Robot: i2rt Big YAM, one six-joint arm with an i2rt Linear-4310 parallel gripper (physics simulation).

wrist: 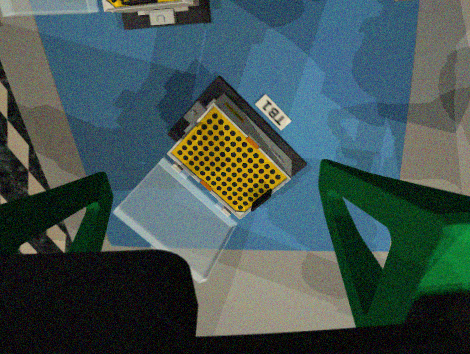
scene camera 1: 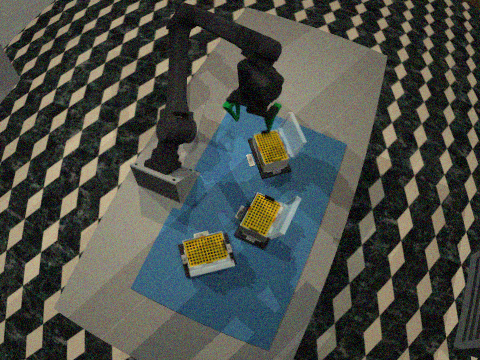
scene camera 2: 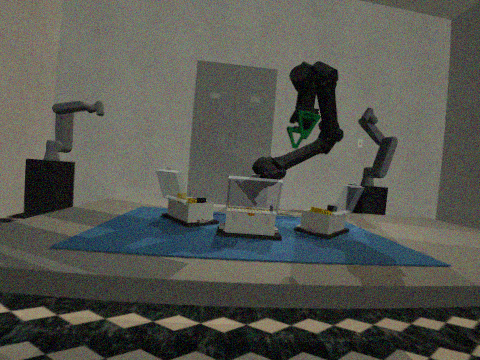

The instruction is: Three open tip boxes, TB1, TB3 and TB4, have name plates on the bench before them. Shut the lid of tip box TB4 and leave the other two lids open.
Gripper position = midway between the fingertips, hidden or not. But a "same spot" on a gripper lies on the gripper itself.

my gripper: wrist; scene camera 1 253,125; scene camera 2
same spot on my gripper: (wrist: 87,293) = (scene camera 2: 293,115)
